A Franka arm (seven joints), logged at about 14 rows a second.
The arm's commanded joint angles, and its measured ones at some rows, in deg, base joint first. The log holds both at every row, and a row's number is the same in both.
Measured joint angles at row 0:
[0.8 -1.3 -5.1 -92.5 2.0 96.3 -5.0]
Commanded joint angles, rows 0 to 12:
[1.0 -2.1 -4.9 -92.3 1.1 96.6 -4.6]
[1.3 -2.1 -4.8 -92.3 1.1 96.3 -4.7]
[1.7 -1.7 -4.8 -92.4 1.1 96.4 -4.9]
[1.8 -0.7 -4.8 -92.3 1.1 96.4 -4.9]
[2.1 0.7 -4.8 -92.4 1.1 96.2 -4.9]
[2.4 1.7 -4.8 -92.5 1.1 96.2 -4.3]
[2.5 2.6 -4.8 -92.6 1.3 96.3 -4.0]
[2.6 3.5 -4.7 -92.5 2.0 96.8 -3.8]
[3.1 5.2 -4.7 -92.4 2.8 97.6 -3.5]
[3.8 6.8 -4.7 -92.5 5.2 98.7 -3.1]
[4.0 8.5 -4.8 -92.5 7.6 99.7 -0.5]
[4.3 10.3 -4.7 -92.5 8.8 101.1 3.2]
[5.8 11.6 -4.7 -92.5 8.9 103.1 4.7]
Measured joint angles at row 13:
[4.0 9.1 -4.6 -93.0 7.5 100.8 0.6]
